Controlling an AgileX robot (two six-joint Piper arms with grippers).
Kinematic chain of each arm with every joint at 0, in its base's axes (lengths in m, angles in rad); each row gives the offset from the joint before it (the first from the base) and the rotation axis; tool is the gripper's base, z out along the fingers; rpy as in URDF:
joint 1: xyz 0 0 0.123 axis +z
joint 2: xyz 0 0 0 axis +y
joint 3: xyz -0.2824 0 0.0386 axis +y
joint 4: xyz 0.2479 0 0.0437 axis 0.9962 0 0.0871
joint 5: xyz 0 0 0 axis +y
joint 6: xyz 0.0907 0 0.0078 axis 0.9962 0 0.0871
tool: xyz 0 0 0 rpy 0 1.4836 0
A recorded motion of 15 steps. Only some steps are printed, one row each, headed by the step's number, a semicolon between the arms.
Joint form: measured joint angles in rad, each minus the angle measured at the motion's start. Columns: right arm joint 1, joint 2, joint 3, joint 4, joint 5, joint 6; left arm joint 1, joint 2, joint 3, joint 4, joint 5, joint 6.
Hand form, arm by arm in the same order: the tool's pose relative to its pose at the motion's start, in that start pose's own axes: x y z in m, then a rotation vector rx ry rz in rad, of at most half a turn. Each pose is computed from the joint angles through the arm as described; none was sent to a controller.
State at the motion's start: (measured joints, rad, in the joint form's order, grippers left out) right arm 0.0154 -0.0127 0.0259 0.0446 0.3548 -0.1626; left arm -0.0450 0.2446 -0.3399 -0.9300 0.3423 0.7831
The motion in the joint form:
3: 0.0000 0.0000 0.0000 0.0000 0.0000 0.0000; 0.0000 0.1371 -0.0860 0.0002 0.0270 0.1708
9: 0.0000 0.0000 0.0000 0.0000 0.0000 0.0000; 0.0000 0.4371 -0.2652 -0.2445 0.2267 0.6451
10: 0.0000 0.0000 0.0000 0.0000 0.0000 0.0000; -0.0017 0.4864 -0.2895 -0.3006 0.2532 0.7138
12: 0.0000 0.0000 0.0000 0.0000 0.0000 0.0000; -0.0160 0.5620 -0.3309 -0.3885 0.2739 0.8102
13: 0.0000 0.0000 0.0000 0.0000 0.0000 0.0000; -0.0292 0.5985 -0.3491 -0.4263 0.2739 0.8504
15: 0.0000 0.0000 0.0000 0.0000 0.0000 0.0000; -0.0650 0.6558 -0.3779 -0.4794 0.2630 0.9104
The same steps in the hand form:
3: 0.0000 0.0000 0.0000 0.0000 0.0000 0.0000; -0.0175 0.0012 0.0185 0.0191 0.0666 0.1567
9: 0.0000 0.0000 0.0000 0.0000 0.0000 0.0000; -0.0451 -0.0077 0.0687 0.2659 0.1639 0.3539
10: 0.0000 0.0000 0.0000 0.0000 0.0000 0.0000; -0.0484 -0.0087 0.0783 0.3057 0.1619 0.3593
12: 0.0000 0.0000 0.0000 0.0000 0.0000 0.0000; -0.0548 -0.0103 0.0941 0.3553 0.1442 0.3601
13: 0.0000 0.0000 0.0000 0.0000 0.0000 0.0000; -0.0568 -0.0112 0.1022 0.3736 0.1371 0.3587
15: 0.0000 0.0000 0.0000 0.0000 0.0000 0.0000; -0.0591 -0.0145 0.1155 0.4045 0.1274 0.3609

